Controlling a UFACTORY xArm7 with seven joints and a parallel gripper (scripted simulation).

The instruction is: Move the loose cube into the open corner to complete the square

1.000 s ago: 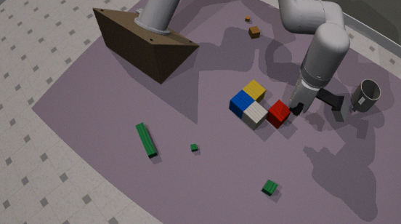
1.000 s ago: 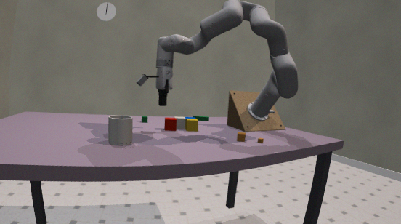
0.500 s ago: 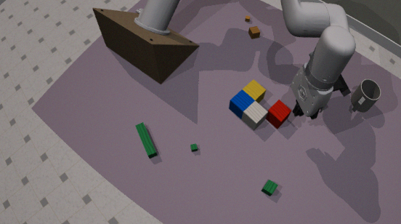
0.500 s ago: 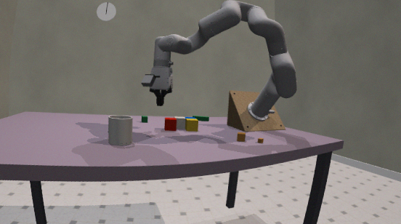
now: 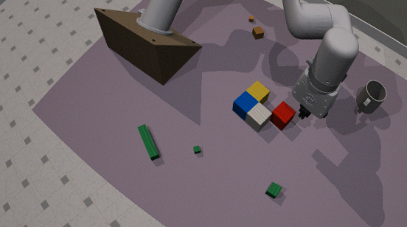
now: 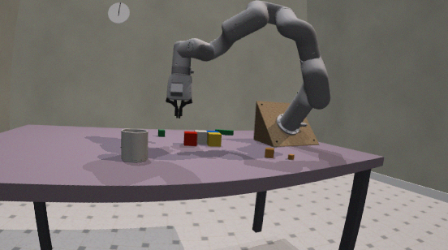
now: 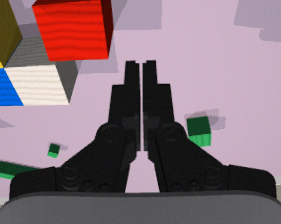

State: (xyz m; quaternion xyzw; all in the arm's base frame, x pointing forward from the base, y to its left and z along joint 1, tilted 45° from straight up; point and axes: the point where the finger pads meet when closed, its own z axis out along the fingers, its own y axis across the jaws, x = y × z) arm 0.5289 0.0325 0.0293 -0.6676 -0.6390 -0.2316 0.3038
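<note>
The red cube is 5 cm behind my hand and 10 cm below it. From my hand the other things lie so: green bar (28 cm behind, 30 cm to the right, 11 cm below); white cube (10 cm behind, 5 cm to the right, 10 cm below).
</note>
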